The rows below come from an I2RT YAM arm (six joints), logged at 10 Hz.
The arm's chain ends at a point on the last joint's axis. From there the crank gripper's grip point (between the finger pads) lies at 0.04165 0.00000 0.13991 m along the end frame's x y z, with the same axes.
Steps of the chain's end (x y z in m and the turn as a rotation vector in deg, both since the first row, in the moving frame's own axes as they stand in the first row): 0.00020, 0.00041, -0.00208, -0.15, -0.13, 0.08; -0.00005, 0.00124, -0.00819, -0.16, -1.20, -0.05; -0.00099, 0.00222, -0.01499, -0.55, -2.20, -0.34; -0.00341, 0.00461, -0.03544, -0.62, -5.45, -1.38; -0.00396, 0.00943, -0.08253, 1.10, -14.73, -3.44; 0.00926, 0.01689, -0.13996, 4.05, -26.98, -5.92; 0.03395, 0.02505, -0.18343, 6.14, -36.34, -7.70
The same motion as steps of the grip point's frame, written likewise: -0.00012, 0.00083, -0.00199, -0.15, -0.13, 0.08; -0.00299, 0.00160, -0.00735, -0.16, -1.20, -0.05; -0.00639, 0.00334, -0.01350, -0.55, -2.20, -0.34; -0.01688, 0.00530, -0.03212, -0.62, -5.45, -1.38; -0.04103, 0.00527, -0.07659, 1.10, -14.73, -3.44; -0.05929, 0.00591, -0.13681, 4.05, -26.98, -5.92; -0.05795, 0.01030, -0.18708, 6.14, -36.34, -7.70
